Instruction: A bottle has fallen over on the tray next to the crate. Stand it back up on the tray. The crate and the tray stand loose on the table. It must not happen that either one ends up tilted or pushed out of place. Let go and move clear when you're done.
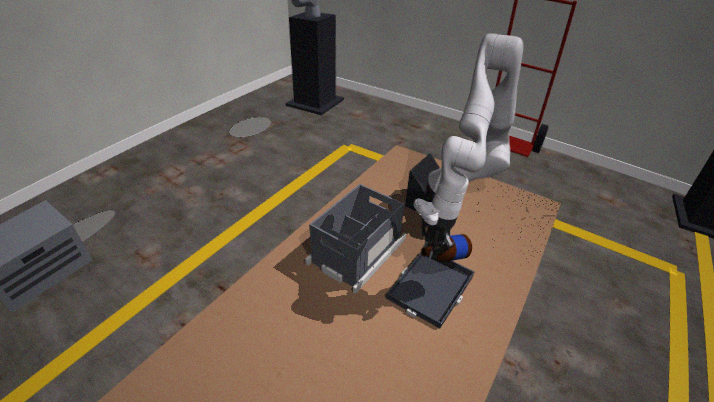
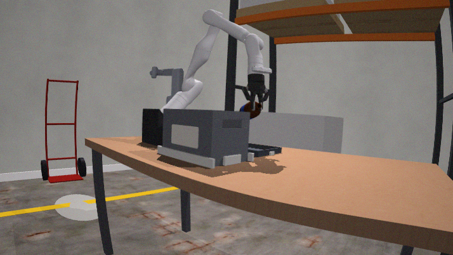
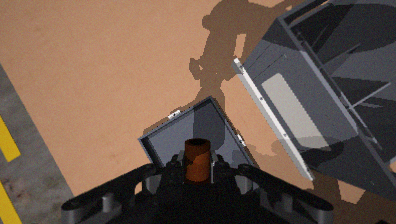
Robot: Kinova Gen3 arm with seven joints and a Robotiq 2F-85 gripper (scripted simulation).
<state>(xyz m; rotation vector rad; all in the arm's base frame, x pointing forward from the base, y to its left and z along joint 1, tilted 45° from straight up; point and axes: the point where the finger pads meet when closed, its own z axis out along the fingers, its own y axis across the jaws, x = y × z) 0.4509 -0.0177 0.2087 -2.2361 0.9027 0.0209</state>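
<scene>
Right now my hand is 4 cm past the brown bottle, 3 cm to the right of it and 1 cm above it. From my hand the other things lie so: grey crate (7 cm behind, 27 cm to the right, 12 cm below); dark tray (5 cm behind, 2 cm to the left, 19 cm below).
</scene>
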